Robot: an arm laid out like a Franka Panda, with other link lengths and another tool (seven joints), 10 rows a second.
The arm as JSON. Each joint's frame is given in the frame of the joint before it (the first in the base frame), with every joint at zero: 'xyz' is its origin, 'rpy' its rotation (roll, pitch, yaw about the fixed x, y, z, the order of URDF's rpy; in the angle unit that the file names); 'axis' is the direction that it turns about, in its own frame. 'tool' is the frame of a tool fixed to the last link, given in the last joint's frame.
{
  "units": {
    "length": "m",
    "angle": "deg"
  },
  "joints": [
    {
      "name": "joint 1",
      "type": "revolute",
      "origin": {
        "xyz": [
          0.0,
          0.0,
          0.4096
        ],
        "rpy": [
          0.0,
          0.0,
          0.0
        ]
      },
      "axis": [
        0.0,
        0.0,
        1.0
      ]
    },
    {
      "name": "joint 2",
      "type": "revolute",
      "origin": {
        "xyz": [
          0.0,
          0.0,
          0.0
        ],
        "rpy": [
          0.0,
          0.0,
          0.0
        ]
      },
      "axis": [
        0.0,
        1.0,
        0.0
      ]
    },
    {
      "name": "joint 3",
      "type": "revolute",
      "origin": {
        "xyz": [
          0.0,
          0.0,
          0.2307
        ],
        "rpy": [
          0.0,
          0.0,
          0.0
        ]
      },
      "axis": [
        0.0,
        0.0,
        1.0
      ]
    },
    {
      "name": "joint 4",
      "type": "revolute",
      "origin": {
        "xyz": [
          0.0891,
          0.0,
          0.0
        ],
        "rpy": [
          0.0,
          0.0,
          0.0
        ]
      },
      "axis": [
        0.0,
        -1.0,
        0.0
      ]
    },
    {
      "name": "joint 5",
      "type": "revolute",
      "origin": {
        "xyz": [
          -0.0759,
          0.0,
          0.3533
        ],
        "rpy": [
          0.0,
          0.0,
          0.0
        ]
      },
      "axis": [
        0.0,
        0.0,
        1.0
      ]
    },
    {
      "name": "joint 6",
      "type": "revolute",
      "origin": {
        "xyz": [
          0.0,
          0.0,
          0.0
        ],
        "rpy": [
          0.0,
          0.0,
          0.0
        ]
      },
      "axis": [
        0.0,
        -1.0,
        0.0
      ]
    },
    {
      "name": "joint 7",
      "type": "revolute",
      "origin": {
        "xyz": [
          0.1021,
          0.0,
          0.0
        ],
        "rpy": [
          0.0,
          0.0,
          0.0
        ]
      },
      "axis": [
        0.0,
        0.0,
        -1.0
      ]
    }
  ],
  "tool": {
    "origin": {
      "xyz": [
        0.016,
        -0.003,
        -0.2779
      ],
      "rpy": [
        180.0,
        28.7,
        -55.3
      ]
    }
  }
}
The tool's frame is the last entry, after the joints.
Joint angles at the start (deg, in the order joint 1, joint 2, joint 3, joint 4, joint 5, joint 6, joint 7): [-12.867 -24.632 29.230 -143.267 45.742 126.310 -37.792]
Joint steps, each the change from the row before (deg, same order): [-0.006 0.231 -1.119 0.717 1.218 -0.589 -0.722]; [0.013 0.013 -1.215 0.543 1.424 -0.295 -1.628]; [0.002 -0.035 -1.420 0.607 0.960 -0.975 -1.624]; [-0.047 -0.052 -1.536 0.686 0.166 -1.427 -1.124]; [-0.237 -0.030 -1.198 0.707 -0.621 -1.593 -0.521]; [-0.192 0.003 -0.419 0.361 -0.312 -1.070 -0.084]
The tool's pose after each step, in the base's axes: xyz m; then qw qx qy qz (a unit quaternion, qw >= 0). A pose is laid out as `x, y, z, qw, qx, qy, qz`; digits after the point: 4 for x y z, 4 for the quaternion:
0.4720, 0.2134, 0.3008, 0.3023, -0.9070, 0.1745, 0.2356
0.4785, 0.2111, 0.3100, 0.3175, -0.9043, 0.1693, 0.2296
0.4828, 0.2075, 0.3188, 0.3298, -0.9018, 0.1624, 0.2271
0.4856, 0.2020, 0.3268, 0.3378, -0.8998, 0.1571, 0.2272
0.4864, 0.1955, 0.3324, 0.3394, -0.8991, 0.1537, 0.2298
0.4853, 0.1935, 0.3342, 0.3398, -0.8981, 0.1523, 0.2340

